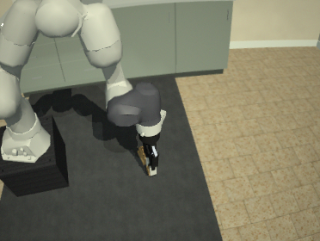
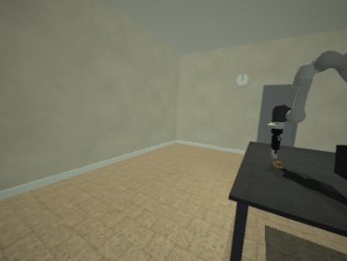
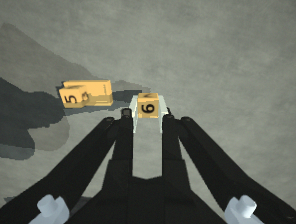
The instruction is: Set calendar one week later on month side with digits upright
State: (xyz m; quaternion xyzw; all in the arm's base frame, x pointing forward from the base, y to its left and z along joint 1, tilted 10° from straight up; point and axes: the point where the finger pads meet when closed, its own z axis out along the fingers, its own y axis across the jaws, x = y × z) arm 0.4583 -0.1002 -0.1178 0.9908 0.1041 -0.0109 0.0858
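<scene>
Right now the orange calendar tray is 2 cm behind my hand, 11 cm to the left of it and 6 cm below it. Round my hand: orange calendar cube 3 cm below.
</scene>
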